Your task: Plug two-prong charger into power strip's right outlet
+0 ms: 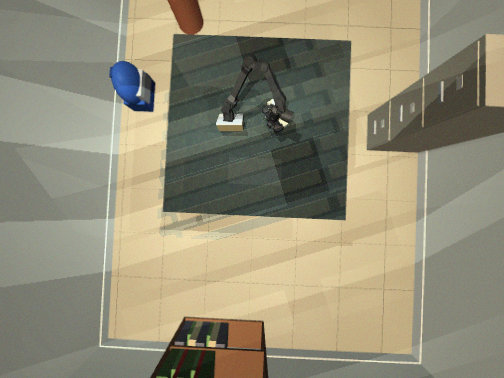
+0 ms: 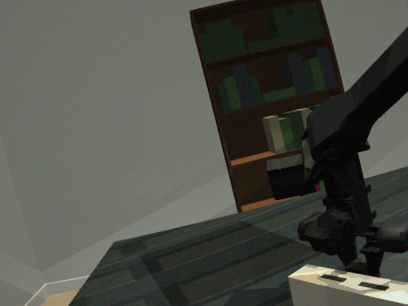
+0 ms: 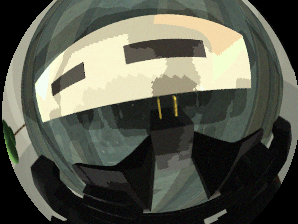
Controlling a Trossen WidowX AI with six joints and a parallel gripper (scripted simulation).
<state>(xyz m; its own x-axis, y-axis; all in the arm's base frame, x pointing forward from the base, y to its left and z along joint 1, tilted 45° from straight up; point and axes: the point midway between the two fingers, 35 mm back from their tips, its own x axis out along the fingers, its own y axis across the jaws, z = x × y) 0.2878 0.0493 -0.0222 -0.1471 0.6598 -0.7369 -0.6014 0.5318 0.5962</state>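
The dark charger is 10 mm ahead of my gripper tip, 10 mm to the left of it and 10 mm above it.
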